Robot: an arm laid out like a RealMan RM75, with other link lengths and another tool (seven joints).
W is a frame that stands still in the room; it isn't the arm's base.
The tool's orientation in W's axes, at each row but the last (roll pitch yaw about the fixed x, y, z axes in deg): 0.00 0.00 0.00; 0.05 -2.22 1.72; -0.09 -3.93 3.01; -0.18 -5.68 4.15; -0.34 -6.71 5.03; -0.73 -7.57 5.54; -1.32 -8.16 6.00; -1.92 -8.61 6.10; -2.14 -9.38 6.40; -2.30 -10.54 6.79; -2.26 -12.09 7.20
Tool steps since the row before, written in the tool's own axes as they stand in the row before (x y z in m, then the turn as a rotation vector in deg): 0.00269 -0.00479 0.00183 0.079 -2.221 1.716; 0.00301 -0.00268 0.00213 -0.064 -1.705 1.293; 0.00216 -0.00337 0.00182 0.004 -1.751 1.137; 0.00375 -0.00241 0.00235 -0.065 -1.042 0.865; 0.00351 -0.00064 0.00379 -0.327 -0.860 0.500; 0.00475 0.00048 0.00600 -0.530 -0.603 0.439; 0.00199 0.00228 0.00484 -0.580 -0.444 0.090; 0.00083 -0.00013 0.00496 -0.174 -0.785 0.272; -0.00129 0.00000 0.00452 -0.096 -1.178 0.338; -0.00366 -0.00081 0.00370 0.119 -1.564 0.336; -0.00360 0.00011 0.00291 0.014 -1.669 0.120
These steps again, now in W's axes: 0.00269 -0.00479 0.00183 0.079 -2.221 1.716; 0.00300 -0.00259 0.00224 -0.063 -1.709 1.288; 0.00220 -0.00326 0.00197 0.018 -1.751 1.137; 0.00366 -0.00214 0.00272 -0.075 -1.047 0.858; 0.00309 -0.00035 0.00418 -0.307 -0.887 0.463; 0.00385 0.00093 0.00657 -0.524 -0.651 0.373; 0.00103 0.00251 0.00502 -0.539 -0.501 0.017; 0.00007 0.00004 0.00503 -0.133 -0.794 0.269; -0.00202 -0.00006 0.00425 -0.026 -1.175 0.361; -0.00417 -0.00116 0.00300 0.227 -1.533 0.414; -0.00412 -0.00029 0.00208 0.183 -1.653 0.185
